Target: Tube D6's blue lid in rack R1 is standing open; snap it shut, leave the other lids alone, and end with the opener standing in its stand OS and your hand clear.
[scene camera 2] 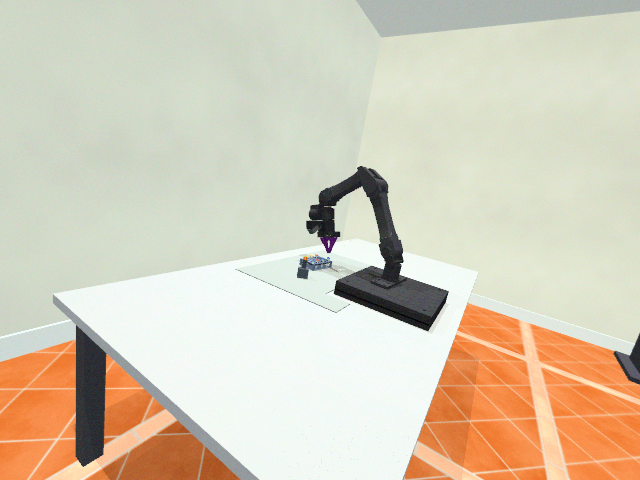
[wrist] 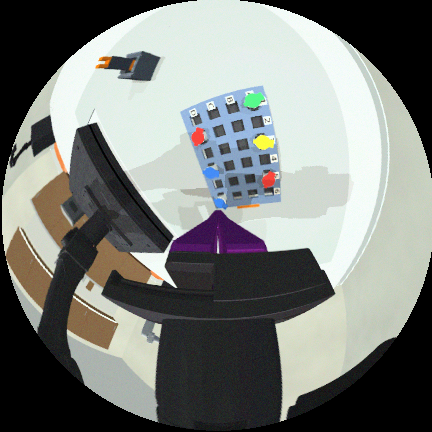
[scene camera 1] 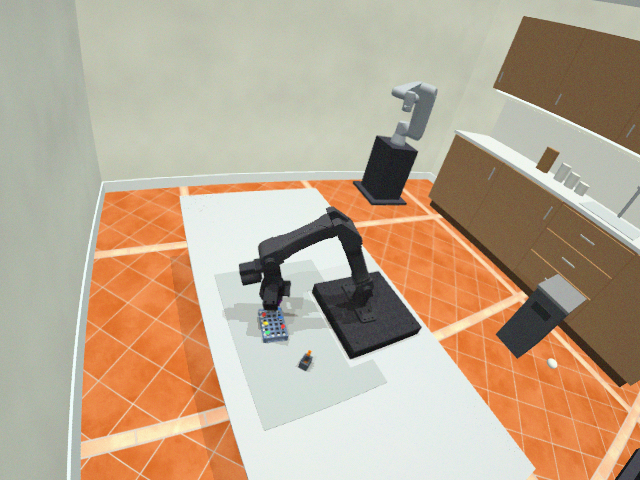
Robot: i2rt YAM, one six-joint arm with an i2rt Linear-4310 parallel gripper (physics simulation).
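Where they show: gripper, fingertip midpoint: (scene camera 2: 328,253) (wrist: 217,214) (scene camera 1: 278,304); arm's base, origin of the base link: (scene camera 2: 389,281) (wrist: 105,218) (scene camera 1: 358,302).
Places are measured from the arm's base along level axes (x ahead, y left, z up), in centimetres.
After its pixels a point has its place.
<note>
The blue rack R1 (scene camera 1: 275,338) @[x 35.3, y 6.5, z -4.6 cm] (scene camera 2: 323,265) @[x 33.6, y -2.9, z -4.7 cm] (wrist: 229,137) @[x 35.1, y 3.2, z -1.9 cm] sits on the mat. In the wrist view, D6's blue lid (wrist: 220,203) @[x 32.0, y -3.4, z -0.5 cm] is at the rack's near left corner; its exact tilt is too small to make out. My gripper (scene camera 2: 328,251) @[x 32.2, y -3.4, z 1.7 cm] (wrist: 217,214) @[x 32.2, y -3.4, z 1.7 cm] is shut and empty, its purple fingertips together above the rack's D6 end, apart from the lid. The opener (scene camera 1: 309,353) @[x 28.5, y 19.1, z 3.7 cm] (scene camera 2: 305,260) @[x 28.0, y 18.8, z 2.2 cm] (wrist: 119,63), dark with orange prongs, stands in its stand OS (scene camera 1: 305,362) (scene camera 2: 302,273) @[x 27.5, y 19.9, z -2.9 cm] (wrist: 145,65) @[x 29.4, y 17.5, z -2.9 cm]. In scene camera 1, the arm hides the D6 corner.
Other lids on the rack are blue (wrist: 211,172) @[x 32.3, y 0.4, z -0.7 cm] at D4, red (wrist: 198,136) @[x 32.6, y 4.4, z -0.7 cm] at D2, green (wrist: 254,100) @[x 38.5, y 5.7, z -0.7 cm] at A1, yellow (wrist: 263,142) @[x 38.1, y 1.9, z -0.7 cm] at A3 and red (wrist: 269,179) @[x 37.9, y -1.8, z -0.7 cm] at A5. The arm's black base (scene camera 1: 367,330) @[x 2.5, y 13.4, z 0.0 cm] (scene camera 2: 392,297) @[x -7.9, y 15.2, z -0.1 cm] (wrist: 120,200) @[x 13.1, y 1.8, z -0.6 cm] stands beside the mat.
</note>
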